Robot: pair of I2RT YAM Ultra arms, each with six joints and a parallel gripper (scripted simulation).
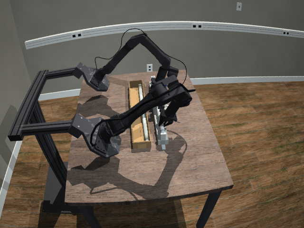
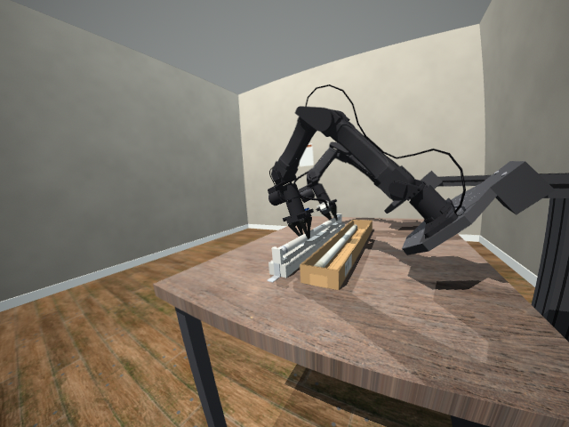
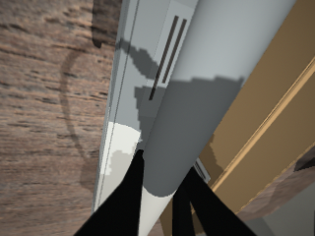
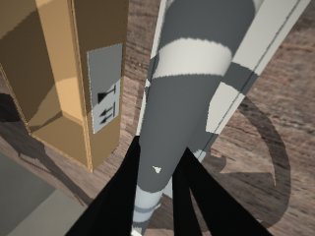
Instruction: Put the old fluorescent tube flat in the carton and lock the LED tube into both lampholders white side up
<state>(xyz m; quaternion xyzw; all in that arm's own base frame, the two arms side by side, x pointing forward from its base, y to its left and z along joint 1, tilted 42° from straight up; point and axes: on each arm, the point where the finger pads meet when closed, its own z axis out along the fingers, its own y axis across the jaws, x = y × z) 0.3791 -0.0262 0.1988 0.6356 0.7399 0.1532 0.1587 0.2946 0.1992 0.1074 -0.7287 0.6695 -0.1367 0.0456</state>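
The LED tube is 2 cm behind my left hand and 12 cm to the right of it. Round my left hand: old fluorescent tube: 11 cm behind, 11 cm to the right, 5 cm below; then light fixture: 2 cm behind, 12 cm to the right, 1 cm below; then carton: 14 cm behind, 10 cm to the right, 4 cm below.
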